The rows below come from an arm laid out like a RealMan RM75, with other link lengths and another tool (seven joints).
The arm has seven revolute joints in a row. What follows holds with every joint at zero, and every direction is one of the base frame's. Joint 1 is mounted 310.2 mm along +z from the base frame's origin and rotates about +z. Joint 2 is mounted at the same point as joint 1 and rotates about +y. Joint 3 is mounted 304.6 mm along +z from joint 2 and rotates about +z. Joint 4 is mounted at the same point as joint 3 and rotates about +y. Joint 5 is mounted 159.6 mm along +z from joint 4 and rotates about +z. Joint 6 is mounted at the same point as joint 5 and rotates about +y. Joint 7 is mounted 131 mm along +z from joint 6 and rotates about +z. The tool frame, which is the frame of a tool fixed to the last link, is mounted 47 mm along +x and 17 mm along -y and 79 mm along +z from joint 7; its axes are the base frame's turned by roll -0.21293, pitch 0 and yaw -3.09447 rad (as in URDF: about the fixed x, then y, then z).
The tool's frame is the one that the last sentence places.
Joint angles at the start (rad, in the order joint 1, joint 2, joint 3, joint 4, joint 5, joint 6, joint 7): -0.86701 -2.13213 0.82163 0.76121 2.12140 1.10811 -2.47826
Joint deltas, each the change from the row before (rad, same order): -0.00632 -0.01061 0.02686 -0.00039 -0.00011 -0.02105 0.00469; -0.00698 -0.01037 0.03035 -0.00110 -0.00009 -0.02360 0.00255; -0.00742 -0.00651 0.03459 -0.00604 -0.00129 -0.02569 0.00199; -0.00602 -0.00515 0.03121 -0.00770 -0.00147 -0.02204 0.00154; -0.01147 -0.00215 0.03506 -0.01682 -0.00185 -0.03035 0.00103; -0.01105 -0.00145 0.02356 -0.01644 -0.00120 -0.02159 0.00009; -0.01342 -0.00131 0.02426 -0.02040 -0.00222 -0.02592 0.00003; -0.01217 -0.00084 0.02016 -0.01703 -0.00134 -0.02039 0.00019
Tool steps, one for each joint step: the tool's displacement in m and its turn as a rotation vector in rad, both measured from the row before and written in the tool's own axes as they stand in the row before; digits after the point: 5 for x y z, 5 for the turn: 0.00250 -0.00704 0.00546 -0.00145 0.00390 0.02325; 0.00241 -0.00736 0.00571 -0.00247 0.00439 0.02411; 0.00229 -0.00621 0.00555 -0.00527 0.00641 0.02529; 0.00271 -0.00513 0.00491 -0.00463 0.00777 0.02137; 0.00166 -0.00464 0.00575 -0.00950 0.00808 0.02340; 0.00128 -0.00373 0.00454 -0.00597 0.00776 0.01531; 0.00087 -0.00370 0.00492 -0.00775 0.00687 0.01478; 0.00053 -0.00338 0.00399 -0.00619 0.00612 0.01423
